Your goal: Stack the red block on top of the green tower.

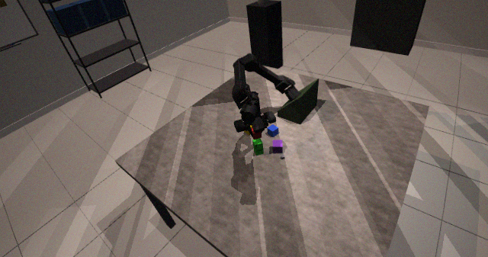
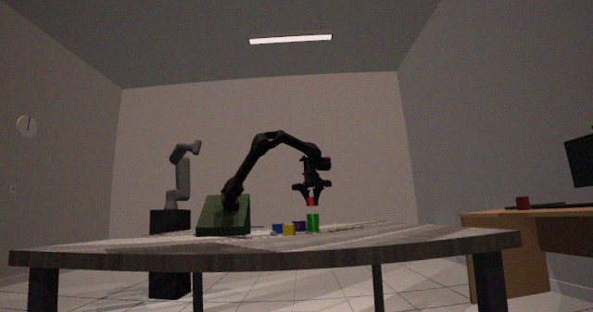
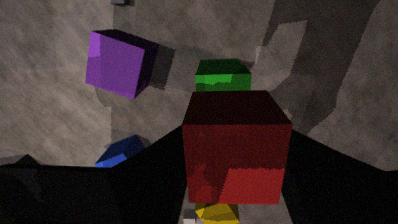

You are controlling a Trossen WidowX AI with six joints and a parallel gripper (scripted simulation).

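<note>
Right now my gripper tip is 10 cm above the purple block, 7 cm to the right of it and 7 cm past it. The rest, counted from my gripper tip: blue block (16 cm behind, 10 cm below, 3 cm to the right); red block (1 cm above); yellow block (14 cm to the right, 10 cm below, 9 cm behind).
</note>
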